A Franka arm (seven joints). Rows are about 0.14 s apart.
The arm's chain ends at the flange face. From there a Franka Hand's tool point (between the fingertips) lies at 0.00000 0.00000 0.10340 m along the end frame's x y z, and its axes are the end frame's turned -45 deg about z.
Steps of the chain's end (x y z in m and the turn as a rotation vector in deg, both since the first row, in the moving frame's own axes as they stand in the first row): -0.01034 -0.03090 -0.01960 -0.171 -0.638 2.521; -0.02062 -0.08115 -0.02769 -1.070 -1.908 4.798; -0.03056 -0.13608 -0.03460 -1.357 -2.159 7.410
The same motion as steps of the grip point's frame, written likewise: 0.01352 -0.02978 -0.01961 0.330 -0.572 2.521; 0.03905 -0.07319 -0.02777 0.593 -2.106 4.798; 0.07021 -0.11914 -0.03470 0.567 -2.486 7.410
